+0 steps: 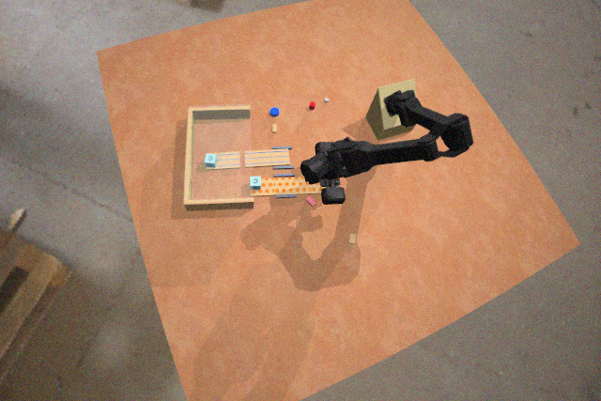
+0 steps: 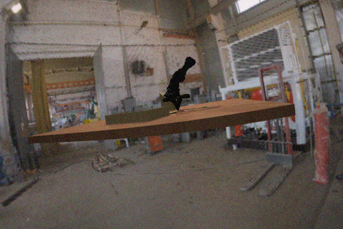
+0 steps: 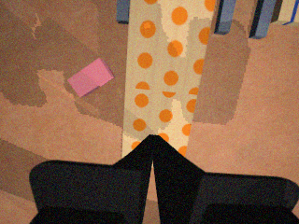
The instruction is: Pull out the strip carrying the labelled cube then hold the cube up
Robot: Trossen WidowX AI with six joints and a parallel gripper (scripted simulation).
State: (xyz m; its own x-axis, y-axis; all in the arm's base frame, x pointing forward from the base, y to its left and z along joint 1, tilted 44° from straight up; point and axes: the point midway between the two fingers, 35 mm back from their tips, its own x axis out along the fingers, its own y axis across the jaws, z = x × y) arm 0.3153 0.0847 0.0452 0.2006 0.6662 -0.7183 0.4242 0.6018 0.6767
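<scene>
The orange-dotted strip is 90 mm ahead of my gripper tip and 40 mm to the right of it. Also, from my gripper tip: blue disc 300 mm to the right; red cylinder 260 mm to the right, 120 mm behind, 10 mm above; pink block 60 mm ahead, 30 mm to the left.
</scene>
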